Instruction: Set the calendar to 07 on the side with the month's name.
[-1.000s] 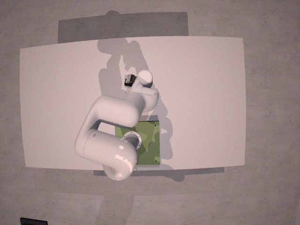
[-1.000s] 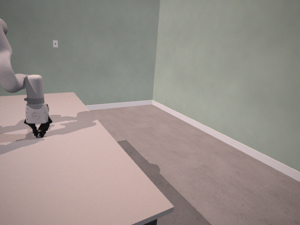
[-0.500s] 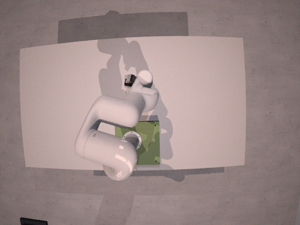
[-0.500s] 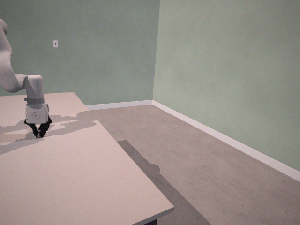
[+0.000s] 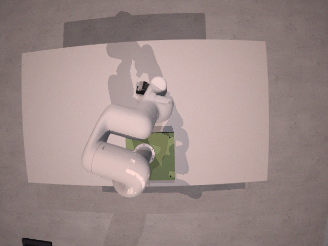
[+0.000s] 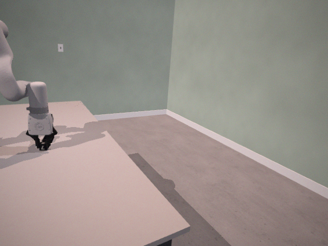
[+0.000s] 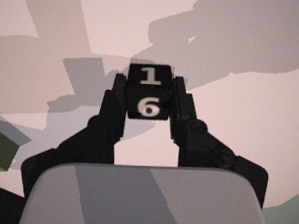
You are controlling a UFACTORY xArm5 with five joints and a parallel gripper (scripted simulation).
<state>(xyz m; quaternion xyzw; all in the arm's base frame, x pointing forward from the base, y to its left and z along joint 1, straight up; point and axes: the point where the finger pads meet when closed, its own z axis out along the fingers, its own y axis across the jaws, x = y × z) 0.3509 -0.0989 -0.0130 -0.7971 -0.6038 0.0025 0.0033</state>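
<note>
Right now my hand is 1 cm above the black cube. The rest, counted from my hand: black calendar tray: 2 cm ahead, 11 cm to the left, 2 cm below.
</note>
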